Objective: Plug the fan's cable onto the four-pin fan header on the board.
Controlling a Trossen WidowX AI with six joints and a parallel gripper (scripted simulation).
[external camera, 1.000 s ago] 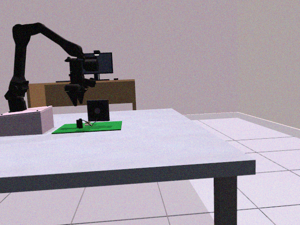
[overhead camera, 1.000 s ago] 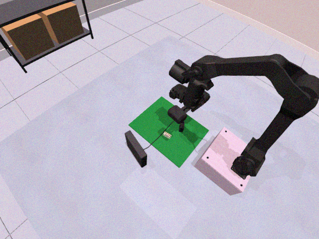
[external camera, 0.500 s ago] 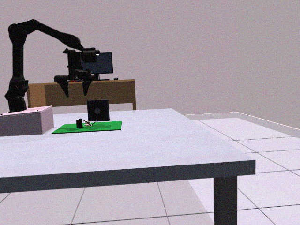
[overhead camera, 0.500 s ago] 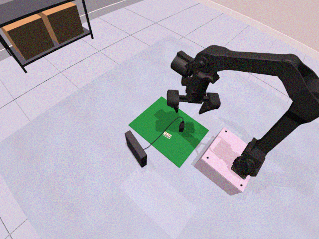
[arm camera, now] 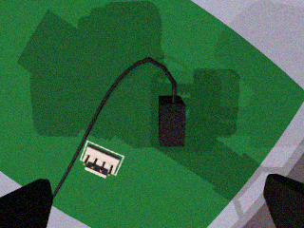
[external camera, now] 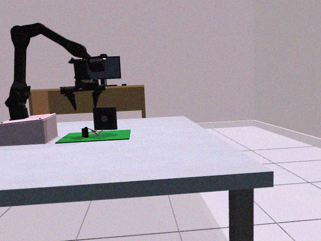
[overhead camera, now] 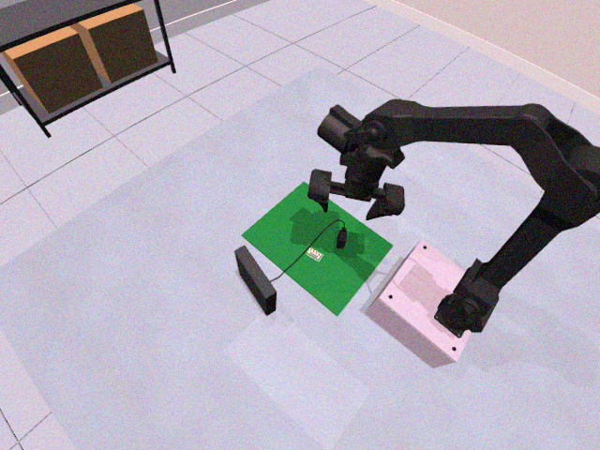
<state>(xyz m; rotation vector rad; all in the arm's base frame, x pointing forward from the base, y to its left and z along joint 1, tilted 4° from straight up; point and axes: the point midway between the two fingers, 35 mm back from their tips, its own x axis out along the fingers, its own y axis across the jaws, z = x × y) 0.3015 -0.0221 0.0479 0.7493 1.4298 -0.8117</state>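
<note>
The black plug is 110 mm below my gripper tip, 10 mm to the right of it and 10 mm behind it. From my gripper tip the other things lie so: black fan 210 mm to the left, 70 mm below, 50 mm ahead; then green board 140 mm below, 40 mm ahead, 20 mm to the left.
</note>
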